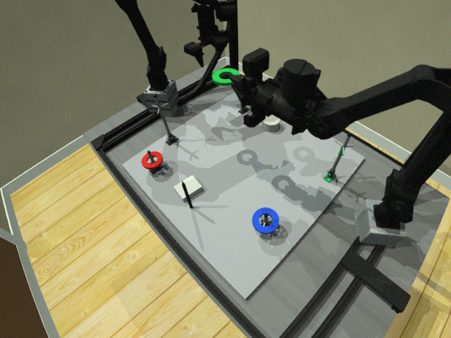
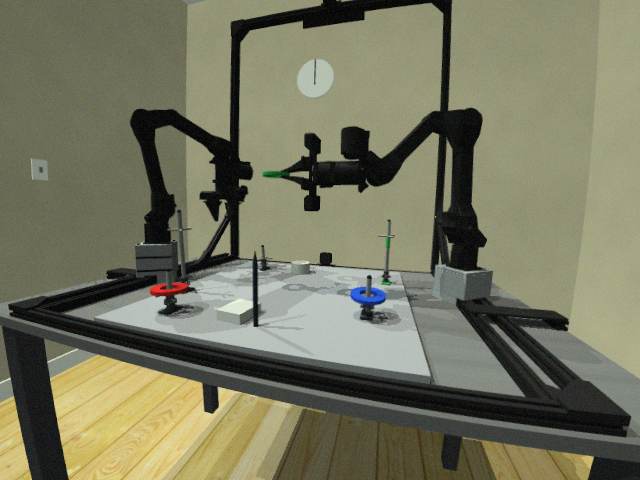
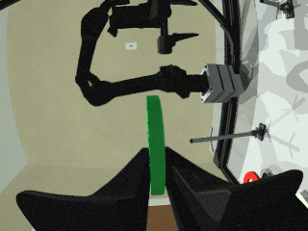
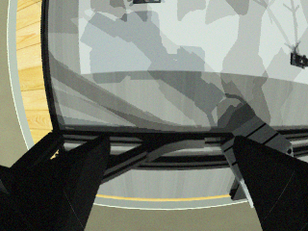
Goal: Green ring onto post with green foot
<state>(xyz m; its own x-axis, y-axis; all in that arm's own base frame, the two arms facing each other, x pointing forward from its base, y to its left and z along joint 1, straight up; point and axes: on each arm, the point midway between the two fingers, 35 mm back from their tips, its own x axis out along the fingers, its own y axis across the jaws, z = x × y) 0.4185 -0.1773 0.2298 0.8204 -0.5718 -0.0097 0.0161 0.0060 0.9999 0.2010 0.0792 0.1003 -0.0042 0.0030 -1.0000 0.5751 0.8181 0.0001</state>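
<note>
Right now my right hand is 26 cm to the right of the green ring, 21 cm short of it and 10 cm below it. From my right hand the other things lie so: thin black rod (44 cm ahead, 30 cm to the left, 11 cm below); short post (15 cm to the left, 15 cm below, 1 cm behind); white block (40 cm ahead, 25 cm to the left, 20 cm below).
</note>
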